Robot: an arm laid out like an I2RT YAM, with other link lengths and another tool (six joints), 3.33 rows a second.
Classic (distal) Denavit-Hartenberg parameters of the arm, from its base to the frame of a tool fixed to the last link. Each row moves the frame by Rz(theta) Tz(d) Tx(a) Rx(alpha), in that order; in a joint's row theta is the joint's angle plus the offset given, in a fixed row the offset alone. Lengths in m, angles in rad.
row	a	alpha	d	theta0
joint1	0.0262	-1.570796	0.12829	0
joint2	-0.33	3.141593	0	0
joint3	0.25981	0	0	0.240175
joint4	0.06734	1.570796	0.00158	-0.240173
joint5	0	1.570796	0.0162	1.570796
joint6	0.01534	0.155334	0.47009	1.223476
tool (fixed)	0	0	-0.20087	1.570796
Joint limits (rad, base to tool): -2.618..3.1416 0..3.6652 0..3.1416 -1.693..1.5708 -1.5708..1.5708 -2.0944..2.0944
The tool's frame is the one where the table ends.
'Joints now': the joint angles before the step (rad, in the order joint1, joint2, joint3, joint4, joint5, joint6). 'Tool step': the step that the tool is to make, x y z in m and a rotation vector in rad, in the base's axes. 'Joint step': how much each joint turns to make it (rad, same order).
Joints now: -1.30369 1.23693 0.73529 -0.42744 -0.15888 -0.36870
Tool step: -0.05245 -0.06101 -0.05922 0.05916 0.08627 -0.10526
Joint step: -0.14420 0.29031 0.03092 0.17432 0.03852 -0.07400
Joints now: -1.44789 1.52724 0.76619 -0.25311 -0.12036 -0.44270
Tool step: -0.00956 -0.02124 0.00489 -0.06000 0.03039 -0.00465
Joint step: -0.00915 0.01144 0.00343 0.06143 0.02862 -0.02441
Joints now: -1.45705 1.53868 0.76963 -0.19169 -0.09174 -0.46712
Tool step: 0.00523 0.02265 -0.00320 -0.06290 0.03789 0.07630
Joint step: 0.03547 -0.09498 -0.13239 0.08966 0.01257 -0.06028
